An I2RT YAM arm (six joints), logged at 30 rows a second.
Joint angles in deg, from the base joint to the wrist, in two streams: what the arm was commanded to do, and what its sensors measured. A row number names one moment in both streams.
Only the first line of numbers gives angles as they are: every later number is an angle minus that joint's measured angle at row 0.
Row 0, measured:
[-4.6, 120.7, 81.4, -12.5, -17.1, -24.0]
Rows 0 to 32, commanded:
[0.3, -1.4, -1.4, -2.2, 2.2, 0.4]
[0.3, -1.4, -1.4, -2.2, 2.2, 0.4]
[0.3, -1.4, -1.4, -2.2, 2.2, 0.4]
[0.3, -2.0, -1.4, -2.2, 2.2, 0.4]
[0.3, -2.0, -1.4, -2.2, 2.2, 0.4]
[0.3, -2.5, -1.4, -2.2, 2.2, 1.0]
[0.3, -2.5, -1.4, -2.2, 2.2, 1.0]
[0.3, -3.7, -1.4, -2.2, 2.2, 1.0]
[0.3, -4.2, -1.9, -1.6, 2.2, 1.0]
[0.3, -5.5, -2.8, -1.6, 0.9, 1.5]
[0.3, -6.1, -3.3, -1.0, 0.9, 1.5]
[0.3, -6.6, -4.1, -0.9, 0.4, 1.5]
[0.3, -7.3, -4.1, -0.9, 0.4, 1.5]
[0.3, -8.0, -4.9, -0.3, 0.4, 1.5]
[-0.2, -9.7, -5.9, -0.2, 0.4, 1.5]
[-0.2, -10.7, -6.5, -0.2, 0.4, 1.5]
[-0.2, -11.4, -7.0, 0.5, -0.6, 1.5]
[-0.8, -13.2, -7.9, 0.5, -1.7, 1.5]
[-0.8, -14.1, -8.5, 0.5, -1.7, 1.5]
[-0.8, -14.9, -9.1, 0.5, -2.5, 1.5]
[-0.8, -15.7, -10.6, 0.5, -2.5, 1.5]
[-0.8, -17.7, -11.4, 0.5, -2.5, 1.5]
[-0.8, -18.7, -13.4, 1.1, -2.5, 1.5]
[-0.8, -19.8, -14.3, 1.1, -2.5, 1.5]
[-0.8, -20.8, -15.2, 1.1, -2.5, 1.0]
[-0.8, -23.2, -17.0, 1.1, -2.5, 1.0]
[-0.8, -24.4, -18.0, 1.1, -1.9, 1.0]
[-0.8, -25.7, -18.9, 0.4, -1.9, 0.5]
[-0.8, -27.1, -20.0, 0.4, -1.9, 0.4]
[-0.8, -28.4, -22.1, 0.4, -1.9, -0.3]
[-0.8, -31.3, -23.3, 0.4, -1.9, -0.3]
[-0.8, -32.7, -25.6, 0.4, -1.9, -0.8]
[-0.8, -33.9, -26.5, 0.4, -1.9, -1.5]
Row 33, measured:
[-0.8, -28.5, -23.9, 0.7, -1.1, 0.1]
